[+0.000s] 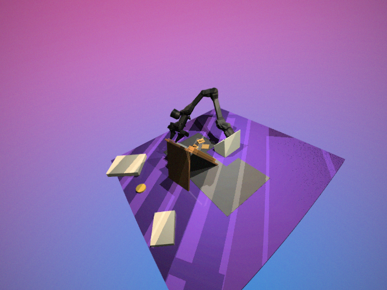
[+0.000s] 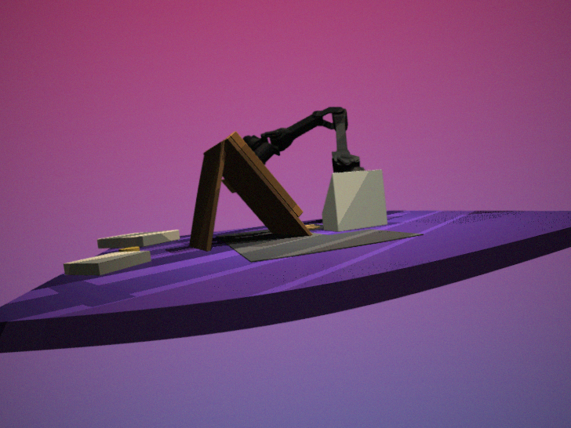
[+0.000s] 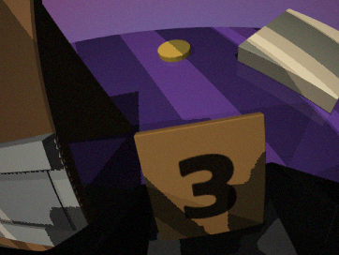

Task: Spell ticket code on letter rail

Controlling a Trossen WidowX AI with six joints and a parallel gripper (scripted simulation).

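The white ticket lies 170 mm to the left of my gripper tip, 110 mm behind it and 80 mm below it. The rest, counted from my gripper tip: letter tile: right at my gripper tip; grey mat: 210 mm to the left, 190 mm behind, 170 mm below; yellow disc: 350 mm ahead, 170 mm below, 100 mm to the left.
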